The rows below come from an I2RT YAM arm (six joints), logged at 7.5 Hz.
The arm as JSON. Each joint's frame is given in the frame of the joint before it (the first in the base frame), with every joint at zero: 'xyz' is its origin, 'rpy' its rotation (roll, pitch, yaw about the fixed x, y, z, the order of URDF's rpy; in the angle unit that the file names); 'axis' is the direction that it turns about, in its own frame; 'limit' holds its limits. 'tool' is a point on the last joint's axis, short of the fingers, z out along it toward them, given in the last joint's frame.
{
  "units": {
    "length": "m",
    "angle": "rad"
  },
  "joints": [
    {
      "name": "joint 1",
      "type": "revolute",
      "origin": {
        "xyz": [
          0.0,
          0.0,
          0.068
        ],
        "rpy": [
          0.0,
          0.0,
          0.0
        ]
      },
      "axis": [
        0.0,
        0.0,
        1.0
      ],
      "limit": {
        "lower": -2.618,
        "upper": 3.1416
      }
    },
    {
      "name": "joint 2",
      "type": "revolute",
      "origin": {
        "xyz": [
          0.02,
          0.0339,
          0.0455
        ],
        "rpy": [
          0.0,
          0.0,
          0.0
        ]
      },
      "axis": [
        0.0,
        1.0,
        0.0
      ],
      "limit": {
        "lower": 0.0,
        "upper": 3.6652
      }
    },
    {
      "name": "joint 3",
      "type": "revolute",
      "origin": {
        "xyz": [
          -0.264,
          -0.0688,
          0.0
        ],
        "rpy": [
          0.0,
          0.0,
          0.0
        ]
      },
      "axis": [
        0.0,
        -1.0,
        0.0
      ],
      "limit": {
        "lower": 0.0,
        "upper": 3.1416
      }
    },
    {
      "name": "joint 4",
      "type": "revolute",
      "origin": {
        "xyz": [
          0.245,
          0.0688,
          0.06
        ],
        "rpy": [
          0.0,
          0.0,
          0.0
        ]
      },
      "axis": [
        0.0,
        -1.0,
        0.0
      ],
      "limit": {
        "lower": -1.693,
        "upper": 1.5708
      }
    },
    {
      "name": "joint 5",
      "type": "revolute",
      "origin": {
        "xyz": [
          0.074,
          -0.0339,
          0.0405
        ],
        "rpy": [
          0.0,
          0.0,
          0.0
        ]
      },
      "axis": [
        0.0,
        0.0,
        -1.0
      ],
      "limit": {
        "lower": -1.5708,
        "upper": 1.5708
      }
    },
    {
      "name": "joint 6",
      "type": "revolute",
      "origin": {
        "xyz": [
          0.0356,
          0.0,
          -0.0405
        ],
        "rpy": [
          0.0,
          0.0,
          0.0
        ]
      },
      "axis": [
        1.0,
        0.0,
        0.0
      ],
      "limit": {
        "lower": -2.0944,
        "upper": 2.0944
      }
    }
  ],
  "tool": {
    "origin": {
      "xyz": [
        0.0,
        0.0,
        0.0
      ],
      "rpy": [
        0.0,
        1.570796,
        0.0
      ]
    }
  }
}
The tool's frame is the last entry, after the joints.
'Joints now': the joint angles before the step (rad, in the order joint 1, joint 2, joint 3, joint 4, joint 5, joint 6). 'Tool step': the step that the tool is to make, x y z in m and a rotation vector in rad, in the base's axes. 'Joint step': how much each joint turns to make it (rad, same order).
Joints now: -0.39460 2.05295 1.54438 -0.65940 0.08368 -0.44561
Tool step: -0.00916 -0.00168 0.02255 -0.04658 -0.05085 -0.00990
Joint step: -0.01030 -0.07174 -0.02569 0.01987 0.02078 -0.01016
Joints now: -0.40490 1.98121 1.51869 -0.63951 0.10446 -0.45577
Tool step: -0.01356 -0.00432 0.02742 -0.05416 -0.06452 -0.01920
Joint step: -0.02101 -0.08639 -0.02674 0.02273 0.01964 -0.01313
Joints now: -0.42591 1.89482 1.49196 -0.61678 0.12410 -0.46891
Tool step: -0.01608 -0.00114 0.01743 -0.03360 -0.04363 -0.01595
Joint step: -0.01862 -0.07983 -0.04692 0.02196 0.00865 -0.00891
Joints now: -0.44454 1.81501 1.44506 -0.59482 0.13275 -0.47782
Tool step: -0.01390 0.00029 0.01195 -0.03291 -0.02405 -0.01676
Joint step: -0.01329 -0.06401 -0.04028 0.01345 0.01755 -0.00845
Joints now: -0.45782 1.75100 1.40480 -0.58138 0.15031 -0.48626
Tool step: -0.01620 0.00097 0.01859 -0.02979 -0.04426 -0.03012
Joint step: -0.01570 -0.07732 -0.02902 0.00349 0.01423 0.00722
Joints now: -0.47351 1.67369 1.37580 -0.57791 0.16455 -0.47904
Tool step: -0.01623 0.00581 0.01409 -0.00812 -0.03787 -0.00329
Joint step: -0.00738 -0.07783 -0.03739 -0.00365 -0.01037 0.00362
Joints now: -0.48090 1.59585 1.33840 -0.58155 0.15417 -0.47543
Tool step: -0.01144 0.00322 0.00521 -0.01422 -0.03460 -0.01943
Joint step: -0.00652 -0.05463 -0.04437 0.02510 0.00622 0.01199
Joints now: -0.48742 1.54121 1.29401 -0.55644 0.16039 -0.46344
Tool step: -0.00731 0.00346 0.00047 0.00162 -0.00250 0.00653
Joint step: -0.00192 -0.03135 -0.02852 -0.00071 -0.00775 -0.00432
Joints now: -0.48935 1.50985 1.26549 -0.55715 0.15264 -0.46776
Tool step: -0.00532 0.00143 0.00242 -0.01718 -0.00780 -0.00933
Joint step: -0.00239 -0.02471 -0.01813 0.00889 0.01305 -0.00314
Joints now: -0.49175 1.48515 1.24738 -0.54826 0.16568 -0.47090
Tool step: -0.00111 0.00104 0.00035 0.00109 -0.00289 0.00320
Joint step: 0.00085 -0.00625 -0.00485 0.00064 -0.00331 -0.00002
